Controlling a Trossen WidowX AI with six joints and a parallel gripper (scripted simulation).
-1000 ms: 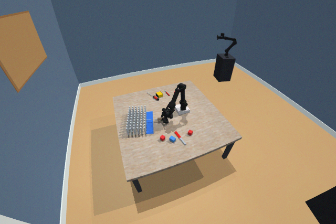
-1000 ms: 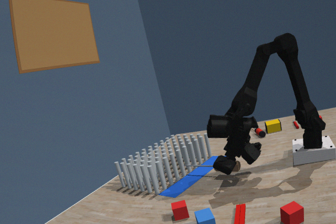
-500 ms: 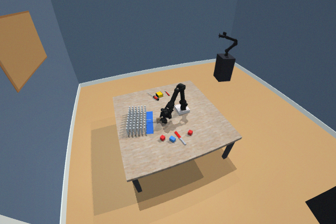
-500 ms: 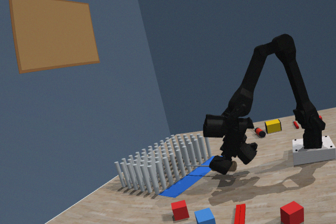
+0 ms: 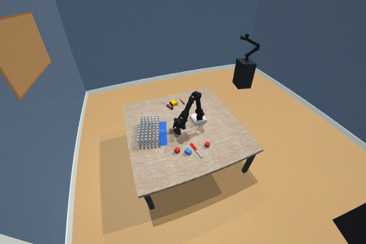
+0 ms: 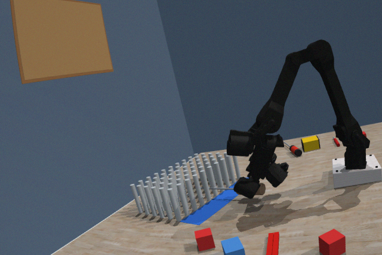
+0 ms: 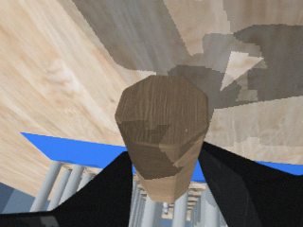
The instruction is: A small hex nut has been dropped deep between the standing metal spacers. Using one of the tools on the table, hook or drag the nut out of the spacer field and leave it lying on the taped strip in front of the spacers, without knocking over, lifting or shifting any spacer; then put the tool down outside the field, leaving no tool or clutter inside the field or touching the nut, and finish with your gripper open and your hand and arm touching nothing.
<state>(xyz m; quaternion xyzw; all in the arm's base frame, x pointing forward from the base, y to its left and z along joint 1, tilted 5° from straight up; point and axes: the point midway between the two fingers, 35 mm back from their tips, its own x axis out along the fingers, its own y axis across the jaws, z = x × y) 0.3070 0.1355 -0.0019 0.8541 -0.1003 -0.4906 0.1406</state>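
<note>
My gripper tip is 11 cm short of the blue taped strip, 4 cm above it and 1 cm to the left of it. Also, from my gripper tip: hex nut: 28 cm ahead, 3 cm below, 2 cm to the right; wooden-handled tool: 11 cm ahead, 1 cm to the right, 1 cm below; blue cube: 30 cm to the left, 11 cm behind, 2 cm below.
</note>
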